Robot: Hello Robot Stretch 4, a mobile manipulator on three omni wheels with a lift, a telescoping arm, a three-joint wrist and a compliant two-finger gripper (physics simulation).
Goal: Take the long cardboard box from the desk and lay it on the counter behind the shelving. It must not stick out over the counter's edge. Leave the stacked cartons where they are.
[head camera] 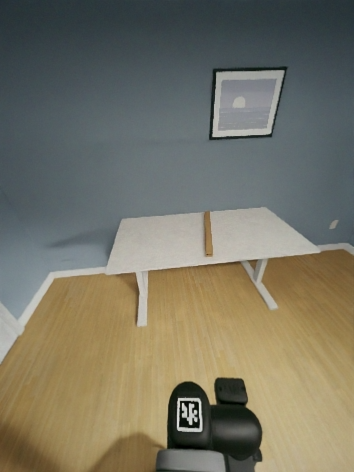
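Places are measured from the robot's base along level axes (x left, y back, z up), in metres.
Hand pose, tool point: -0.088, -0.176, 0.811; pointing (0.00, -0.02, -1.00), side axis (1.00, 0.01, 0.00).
Note:
After its pixels a point has its place, as x, y, z.
The long cardboard box [208, 234] {-0.183, -1.301, 0.743} is thin and brown. It lies flat on the white desk [157, 242] {0.226, -1.269, 0.692}, a little right of its middle, and runs from near the back edge to near the front edge. My black wrist [235, 427] {-0.071, -0.167, 1.128} with a square marker shows at the bottom of the view, over the floor and well apart from the desk. My gripper's fingers do not show. The counter, the shelving and the stacked cartons do not show in this view.
The desk's white legs [142, 300] [264, 290] stand on the wooden floor [100, 350] {0.698, -0.780, -0.028}. A blue-grey wall [100, 125] {0.651, -1.713, 1.496} with a framed picture [247, 102] {-0.494, -1.854, 1.606} is behind the desk. A white baseboard [80, 272] {1.261, -1.612, 0.019} runs along the wall. Part of a white edge [7, 325] {1.469, -0.879, 0.148} shows at the far left.

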